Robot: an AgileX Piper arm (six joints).
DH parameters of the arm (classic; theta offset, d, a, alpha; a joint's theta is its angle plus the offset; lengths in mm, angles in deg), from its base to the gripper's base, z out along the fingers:
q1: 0 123 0 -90
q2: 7.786 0 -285 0
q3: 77.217 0 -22 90
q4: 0 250.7 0 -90
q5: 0 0 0 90
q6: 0 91 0 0
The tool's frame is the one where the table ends.
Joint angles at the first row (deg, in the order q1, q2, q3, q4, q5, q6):
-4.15 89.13 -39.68 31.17 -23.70 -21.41
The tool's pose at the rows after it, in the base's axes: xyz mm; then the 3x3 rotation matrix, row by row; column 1 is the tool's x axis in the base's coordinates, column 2 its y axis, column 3 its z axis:
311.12 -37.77 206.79; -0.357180 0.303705 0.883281; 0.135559 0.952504 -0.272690; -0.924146 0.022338 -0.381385
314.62 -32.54 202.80; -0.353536 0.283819 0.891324; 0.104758 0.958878 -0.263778; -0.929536 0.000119 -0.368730
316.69 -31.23 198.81; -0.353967 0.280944 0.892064; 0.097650 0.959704 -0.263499; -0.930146 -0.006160 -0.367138
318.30 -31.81 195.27; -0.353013 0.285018 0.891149; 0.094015 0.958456 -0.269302; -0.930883 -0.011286 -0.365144
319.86 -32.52 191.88; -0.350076 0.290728 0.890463; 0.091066 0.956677 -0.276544; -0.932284 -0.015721 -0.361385
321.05 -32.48 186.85; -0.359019 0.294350 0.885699; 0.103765 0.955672 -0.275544; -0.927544 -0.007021 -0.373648
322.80 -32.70 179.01; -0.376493 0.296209 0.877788; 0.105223 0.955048 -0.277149; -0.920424 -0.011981 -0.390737
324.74 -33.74 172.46; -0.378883 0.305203 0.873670; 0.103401 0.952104 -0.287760; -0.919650 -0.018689 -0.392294
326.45 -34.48 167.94; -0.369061 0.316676 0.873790; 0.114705 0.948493 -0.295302; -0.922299 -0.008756 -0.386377
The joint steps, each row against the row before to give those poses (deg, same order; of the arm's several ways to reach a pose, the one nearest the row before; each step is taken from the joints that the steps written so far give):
0.94 1.14 -0.01 -0.39 -2.10 0.00
1.12 1.27 0.01 -1.06 -1.98 0.03
0.33 1.01 0.00 -0.45 -1.07 0.35
0.00 0.90 -0.01 -0.23 -1.02 0.24
0.00 0.90 0.01 -0.14 -1.14 0.22
0.00 0.93 0.00 -0.21 -0.12 0.96
0.00 1.49 -0.01 -0.11 -0.37 0.24
0.00 1.51 0.00 0.07 -1.44 0.18
0.00 1.17 0.00 -0.34 -1.51 1.39

